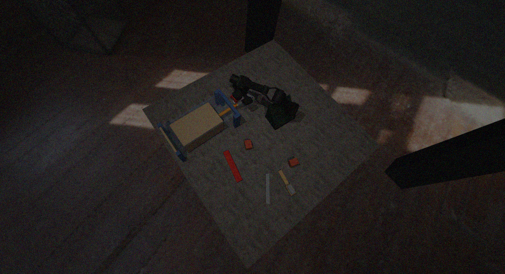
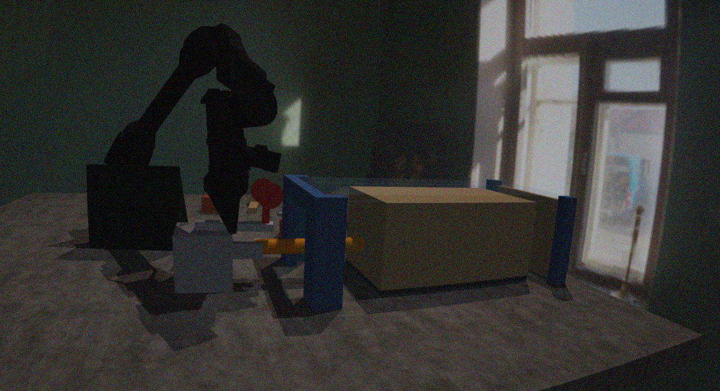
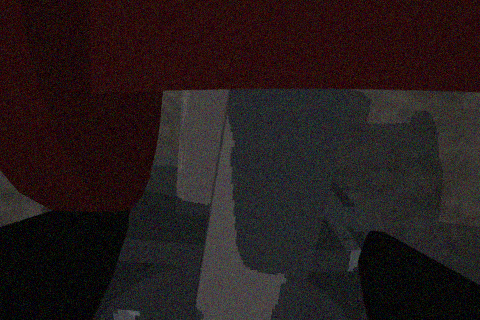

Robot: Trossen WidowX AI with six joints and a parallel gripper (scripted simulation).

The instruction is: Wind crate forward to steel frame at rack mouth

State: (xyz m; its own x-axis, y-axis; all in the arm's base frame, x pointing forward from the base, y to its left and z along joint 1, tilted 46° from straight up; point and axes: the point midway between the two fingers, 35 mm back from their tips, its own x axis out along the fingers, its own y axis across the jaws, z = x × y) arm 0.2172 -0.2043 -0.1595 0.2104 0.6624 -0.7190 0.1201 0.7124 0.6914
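Right now the crank handle is 2 cm above my gripper tip and 1 cm ahead of it. The rest, counted from my gripper tip: blue frame: 11 cm ahead, 2 cm above; grey winch: 6 cm below, 6 cm behind; red knob: 5 cm ahead, 5 cm above, 1 cm to the right.
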